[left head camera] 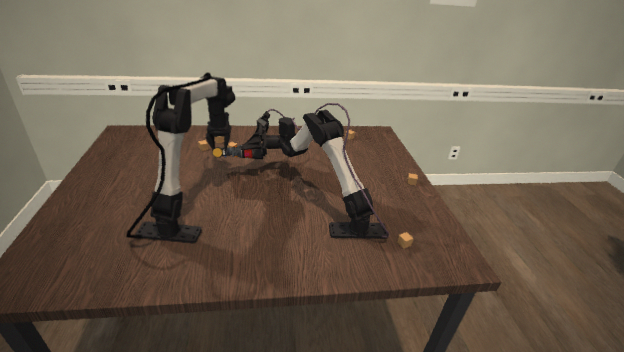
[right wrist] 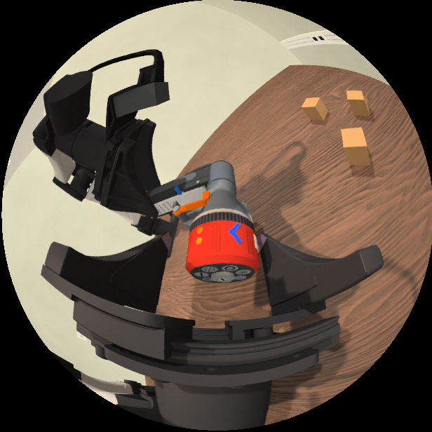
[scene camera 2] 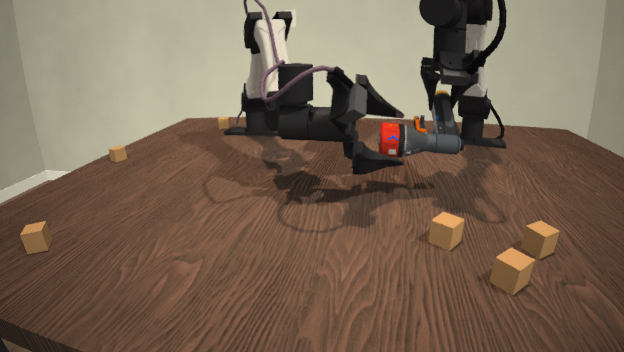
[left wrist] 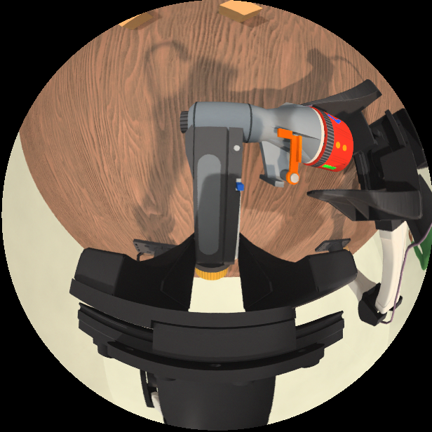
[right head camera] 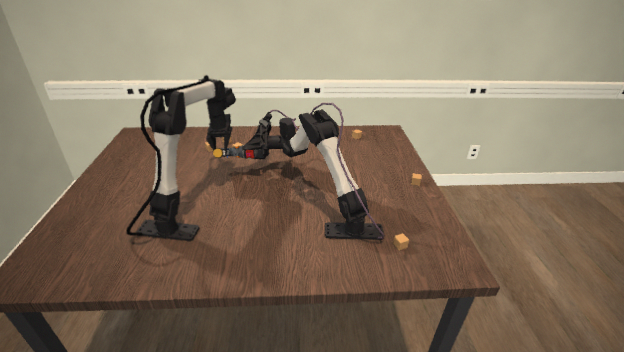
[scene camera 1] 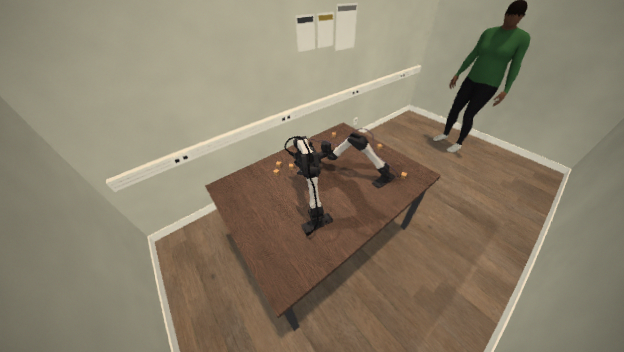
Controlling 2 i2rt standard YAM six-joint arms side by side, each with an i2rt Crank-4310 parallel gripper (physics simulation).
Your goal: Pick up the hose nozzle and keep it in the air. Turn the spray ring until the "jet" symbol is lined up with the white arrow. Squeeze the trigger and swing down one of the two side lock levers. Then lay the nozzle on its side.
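Places are measured from the left arm's base along level axes (x ahead, y left, z up), in metres.
Pixels of known places: left gripper, fingertip midpoint: (left head camera: pixel 220 154) (scene camera 2: pixel 440 110) (right head camera: pixel 221 154); right gripper, fingertip midpoint: (left head camera: pixel 241 152) (scene camera 2: pixel 403 138) (right head camera: pixel 243 152); left arm's base, link origin: (left head camera: pixel 169 233) (scene camera 2: pixel 470 142) (right head camera: pixel 168 231) (scene camera 1: pixel 317 223); right arm's base, link origin: (left head camera: pixel 358 231) (scene camera 2: pixel 257 132) (right head camera: pixel 353 231) (scene camera 1: pixel 383 180).
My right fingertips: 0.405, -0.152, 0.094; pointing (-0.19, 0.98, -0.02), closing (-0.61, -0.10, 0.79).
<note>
For each thing: its top centre in the pictures, then the offset to it from my right fingertips, as dx, dy, dz. "spot": a spot on its surface instead. Level surfaces: height alone.
- grey hose nozzle, surface spot: (scene camera 2: pixel 445 143) spot: +0.014, +0.073, +0.003
- red spray ring, top centre: (scene camera 2: pixel 392 123) (left head camera: pixel 246 144) +0.015, -0.018, +0.029
- orange lock lever, surface spot: (scene camera 2: pixel 419 124) spot: -0.028, +0.024, +0.022
- table, surface height: dz -0.094
The grey hose nozzle (scene camera 2: pixel 445 143) (left wrist: pixel 220 117) is in the air above the table, barrel roughly level. My left gripper (scene camera 2: pixel 442 104) (left wrist: pixel 216 234) is shut on its dark handle, near the yellow end. The red spray ring (left head camera: pixel 248 154) (scene camera 2: pixel 387 145) (left wrist: pixel 341 150) (right wrist: pixel 215 252) carries blue, green and orange marks; the white arrow cannot be made out. My right gripper (scene camera 2: pixel 401 139) (right wrist: pixel 213 234) is open, its fingers on both sides of the ring, with gaps visible. An orange lock lever (scene camera 2: pixel 419 124) (left wrist: pixel 296 152) (right wrist: pixel 192 204) and the grey trigger (left wrist: pixel 272 162) stand between ring and handle.
Three wooden cubes (scene camera 2: pixel 446 231) (scene camera 2: pixel 540 240) (scene camera 2: pixel 512 271) lie on the table (scene camera 2: pixel 300 300) near the nozzle. More cubes (scene camera 2: pixel 36 237) (scene camera 2: pixel 118 153) (scene camera 2: pixel 223 122) lie at the left in scene camera 2. A person (scene camera 1: pixel 492 60) stands beyond the table.
</note>
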